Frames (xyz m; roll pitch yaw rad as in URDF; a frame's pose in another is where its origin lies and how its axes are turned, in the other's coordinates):
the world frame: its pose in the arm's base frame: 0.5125 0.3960 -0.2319 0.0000 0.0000 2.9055
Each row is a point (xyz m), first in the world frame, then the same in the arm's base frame.
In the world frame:
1: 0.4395 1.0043 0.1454
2: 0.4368 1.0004 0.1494
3: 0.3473 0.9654 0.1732
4: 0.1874 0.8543 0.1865
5: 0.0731 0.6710 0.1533
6: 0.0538 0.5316 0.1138
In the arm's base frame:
1: -0.1497 -0.4776 -0.0865
2: -0.1462 -0.4745 -0.0825
3: -0.0510 -0.4614 -0.0587
4: 0.1305 -0.3908 -0.0454
5: 0.2845 -0.2393 -0.0786
6: 0.3358 -0.1083 -0.1181

